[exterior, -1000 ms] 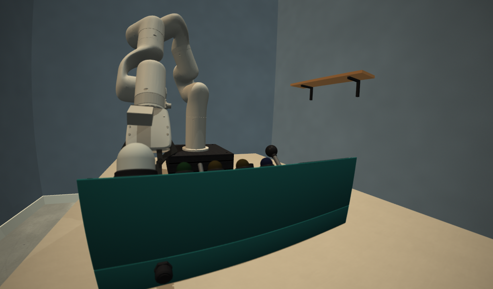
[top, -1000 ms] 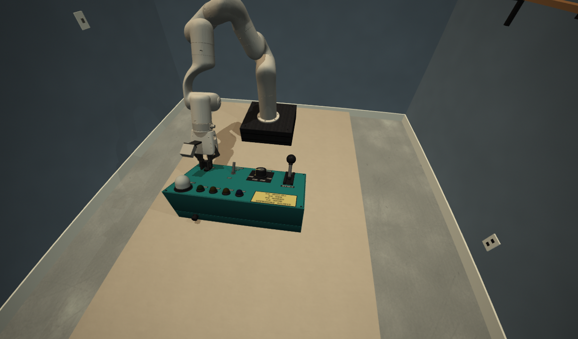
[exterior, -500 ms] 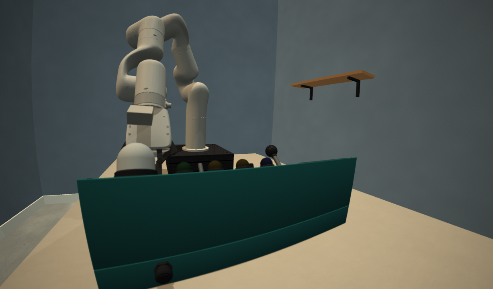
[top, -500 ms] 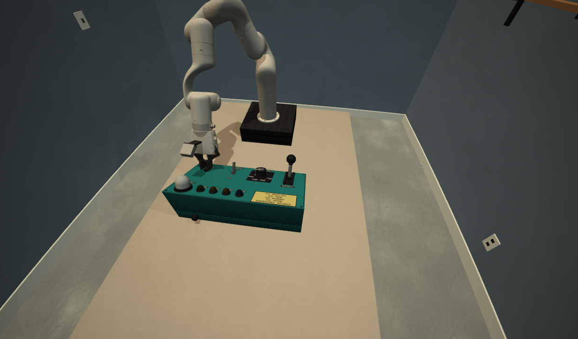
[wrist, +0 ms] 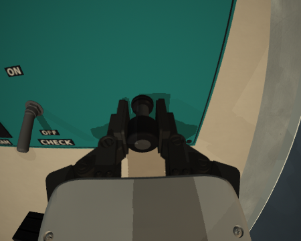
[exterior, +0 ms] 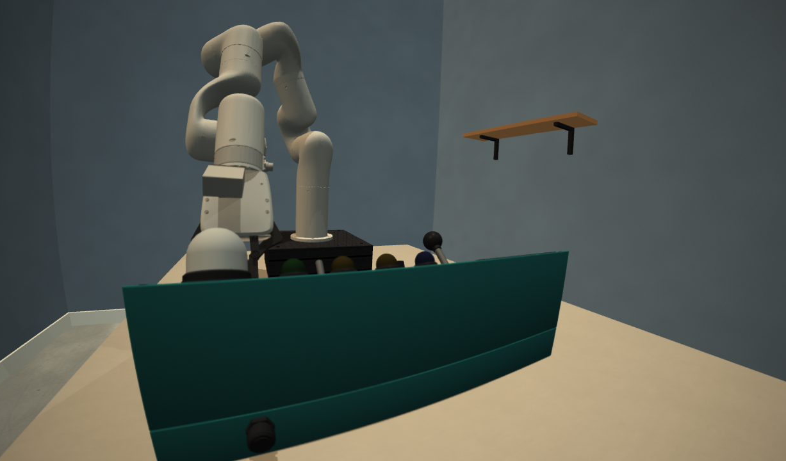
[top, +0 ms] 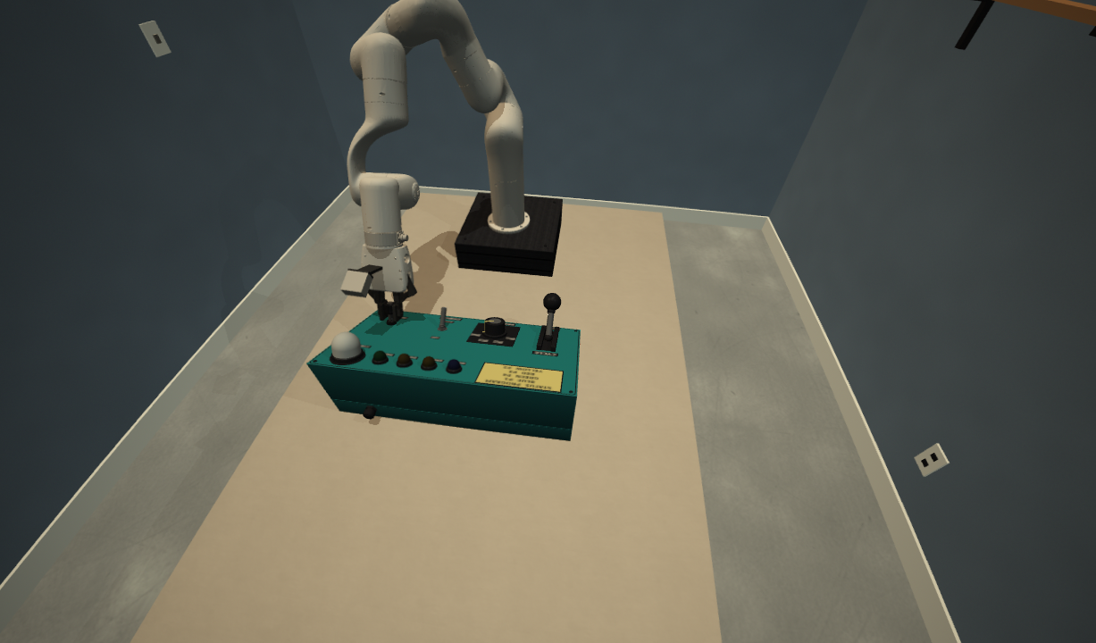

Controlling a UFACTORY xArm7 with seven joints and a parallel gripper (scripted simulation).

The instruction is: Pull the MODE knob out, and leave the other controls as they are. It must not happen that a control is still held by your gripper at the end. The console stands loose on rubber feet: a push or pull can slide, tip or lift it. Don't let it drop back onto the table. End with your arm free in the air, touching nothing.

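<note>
Right now the check toggle is 12 cm to the left of my hand, 2 cm behind it and 1 cm below it. Also, from my hand: program dial 23 cm to the left, 2 cm behind, 1 cm below; teal console 18 cm to the left, 3 cm below, 1 cm ahead; black mode knob right at my hand.
</note>
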